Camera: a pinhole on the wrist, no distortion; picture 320 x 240 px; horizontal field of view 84.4 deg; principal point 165.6 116.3 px. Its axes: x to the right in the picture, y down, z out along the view. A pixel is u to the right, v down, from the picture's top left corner.
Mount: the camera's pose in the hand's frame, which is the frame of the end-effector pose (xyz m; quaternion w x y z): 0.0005 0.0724 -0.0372 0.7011 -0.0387 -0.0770 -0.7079
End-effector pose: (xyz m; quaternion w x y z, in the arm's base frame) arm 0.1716 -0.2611 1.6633 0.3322 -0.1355 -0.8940 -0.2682
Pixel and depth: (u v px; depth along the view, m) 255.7 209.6 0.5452
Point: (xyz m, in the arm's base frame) -0.3588 -0.0192 1.4325
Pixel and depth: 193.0 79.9 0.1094
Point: 0.1858 -0.1615 1.6274
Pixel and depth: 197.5 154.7 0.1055
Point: 0.1512 -0.1616 1.6574
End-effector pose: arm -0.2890 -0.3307 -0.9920 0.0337 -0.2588 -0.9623 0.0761
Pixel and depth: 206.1 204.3 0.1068
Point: -0.3057 -0.2605 -1.0754
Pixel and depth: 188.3 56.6 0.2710
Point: -0.1807 -0.3431 -1.2355
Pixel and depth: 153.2 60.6 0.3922
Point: -0.1192 -0.3062 -1.3558
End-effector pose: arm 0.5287 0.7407 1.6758 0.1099 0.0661 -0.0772 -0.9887
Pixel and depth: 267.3 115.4 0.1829
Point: 0.5159 0.7671 1.8336
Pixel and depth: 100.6 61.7 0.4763
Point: 0.7014 0.5216 2.1365
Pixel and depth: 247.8 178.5 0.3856
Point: 0.3544 0.8084 2.0273
